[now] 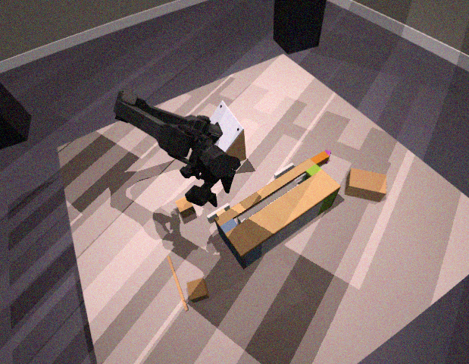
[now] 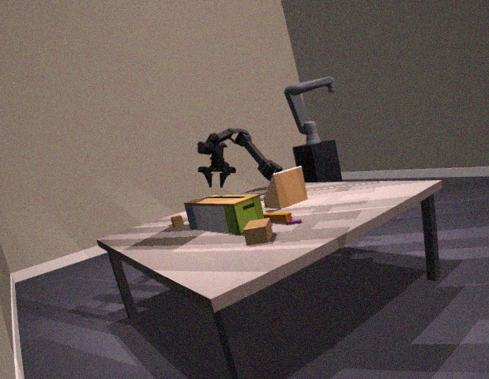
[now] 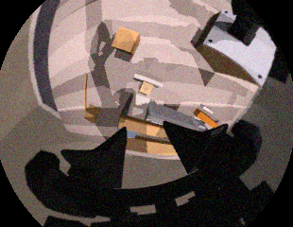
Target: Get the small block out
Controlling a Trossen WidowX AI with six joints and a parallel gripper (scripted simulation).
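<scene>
The tan block is 20 mm behind my gripper tip, 10 mm to the right of it and 140 mm below it. From my gripper tip the other things lie so: long box (20 mm ahead, 150 mm to the left, 100 mm below); then thin stick (140 mm ahead, 220 mm to the right, 160 mm below).
</scene>
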